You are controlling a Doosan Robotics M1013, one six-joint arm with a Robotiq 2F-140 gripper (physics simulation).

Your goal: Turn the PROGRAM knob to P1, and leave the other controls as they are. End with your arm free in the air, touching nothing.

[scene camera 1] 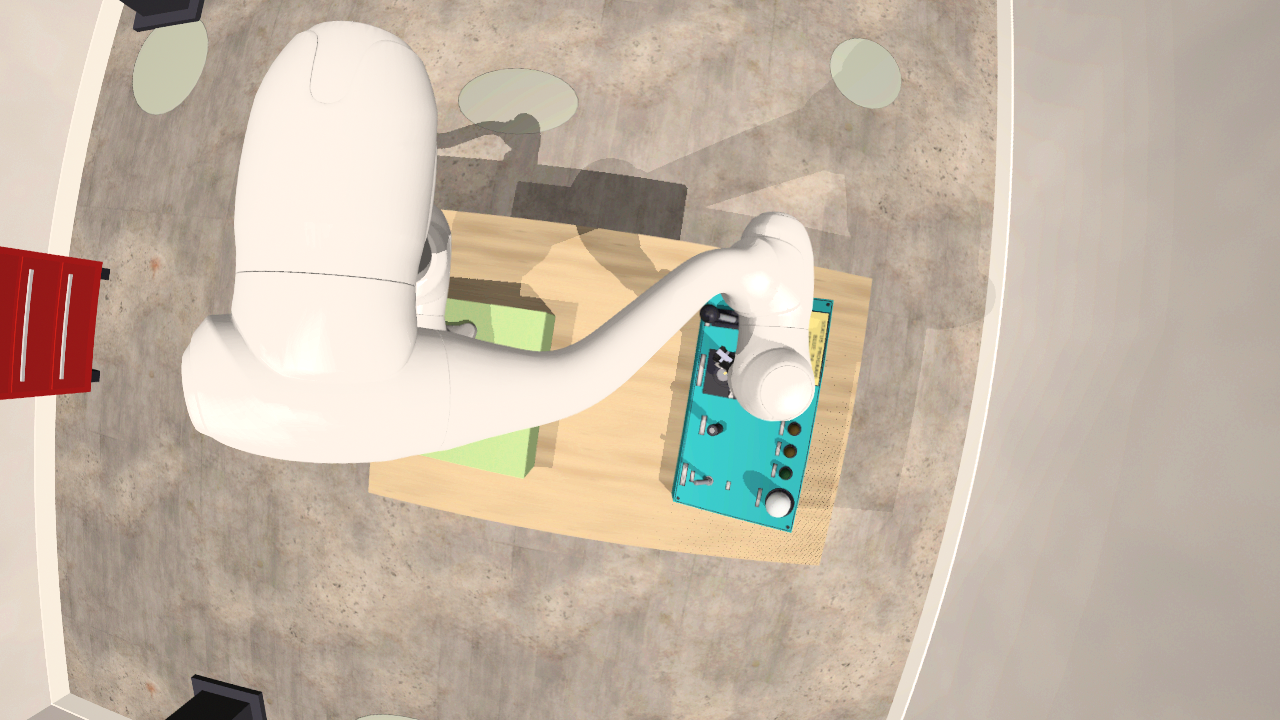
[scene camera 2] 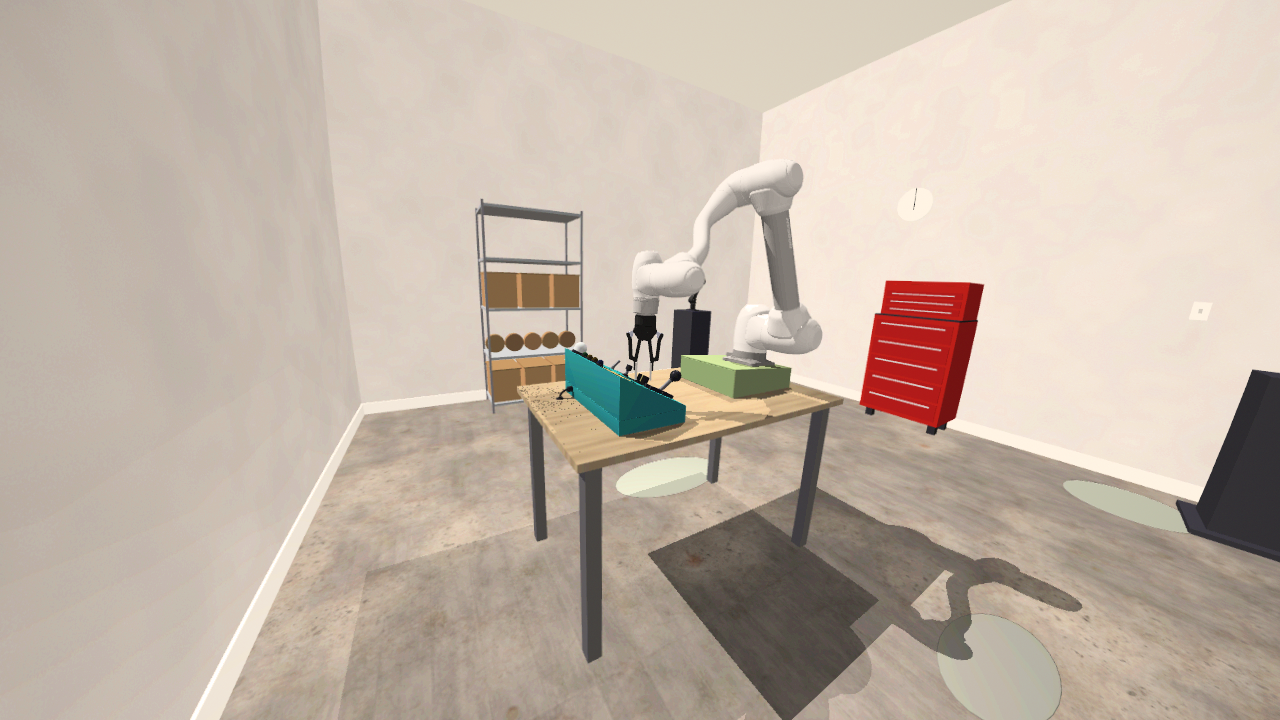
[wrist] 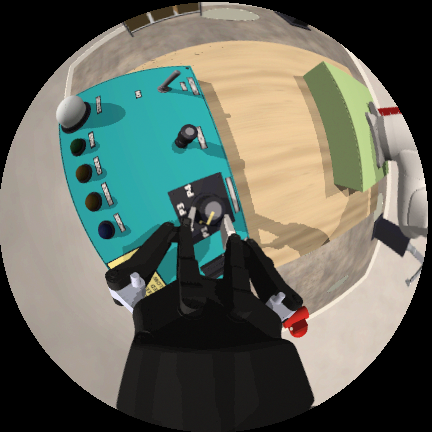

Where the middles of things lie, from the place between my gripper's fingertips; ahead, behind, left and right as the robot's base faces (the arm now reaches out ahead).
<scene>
The teal control panel (scene camera 1: 756,468) lies 7 cm ahead of my hand, 8 cm to the right of it and 1 cm below it.
</scene>
